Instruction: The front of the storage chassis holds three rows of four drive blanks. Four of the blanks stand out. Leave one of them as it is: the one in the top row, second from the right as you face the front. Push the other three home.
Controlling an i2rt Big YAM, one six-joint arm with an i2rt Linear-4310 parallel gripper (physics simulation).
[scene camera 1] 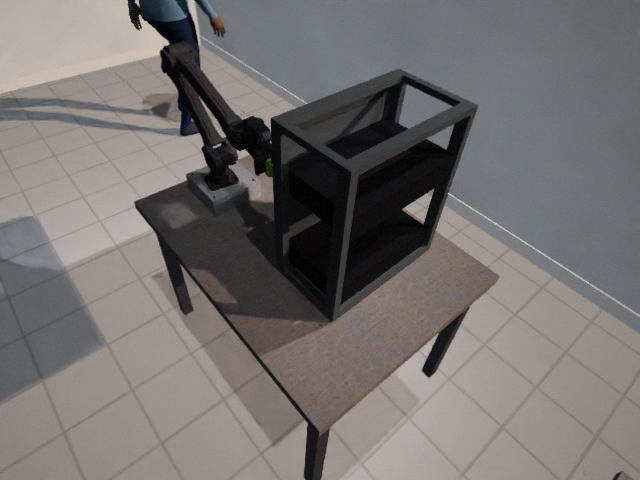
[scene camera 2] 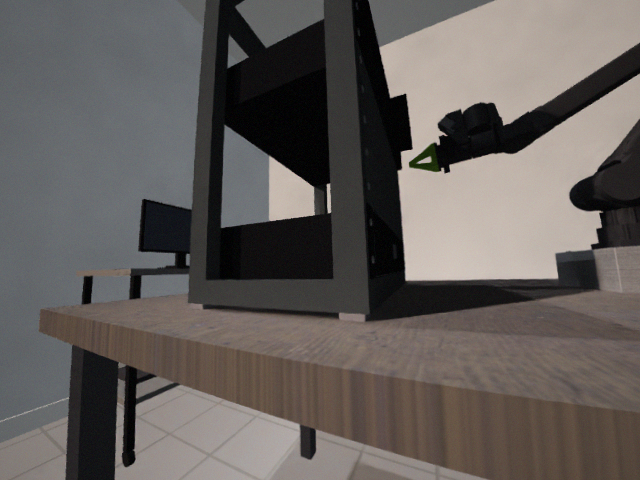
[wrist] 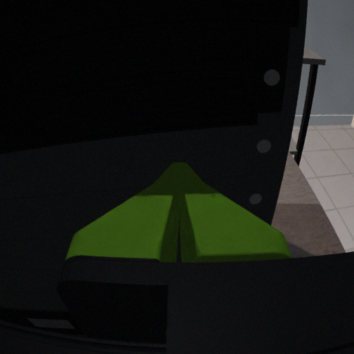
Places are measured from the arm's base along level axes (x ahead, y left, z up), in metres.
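Pixels of known places: gripper, between the fingertips: [scene camera 2: 409, 165]; arm's base, origin of its link: [scene camera 1: 221, 181] [scene camera 2: 630, 248].
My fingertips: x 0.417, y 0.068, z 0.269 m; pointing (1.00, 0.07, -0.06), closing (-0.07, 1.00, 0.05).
Ahead of a thing's pixels: the offset from my fingertips to its top centre. "*": to the spot under its first point. Level surfaces: height alone.
The storage chassis {dz +0.251, dx +0.144, dy +0.205 m} [scene camera 1: 338, 248] [scene camera 2: 346, 206] stands on the table, its front towards the arm. In scene camera 2, dark blanks {* dz +0.067, dx -0.012, dy +0.114 m} [scene camera 2: 400, 122] stand out from the front edge at upper height; they overlap, and I cannot tell which row or column each is in. In the wrist view the dark front [wrist: 125, 65] fills the upper left, too dark to separate blanks. My gripper [scene camera 1: 269, 167] [scene camera 2: 411, 164] [wrist: 178, 174] is shut and empty, its green tips pointing at the front, slightly below the large protruding block and with a small gap to the front.
The table {dz -0.347 m} [scene camera 1: 382, 330] [scene camera 2: 258, 330] carries the chassis and the arm's grey base [scene camera 1: 222, 198] [scene camera 2: 615, 268]. Round screws [wrist: 271, 77] run down the chassis's right edge in the wrist view. A person [scene camera 1: 175, 31] stands behind the arm. A monitor [scene camera 2: 164, 227] stands on another desk.
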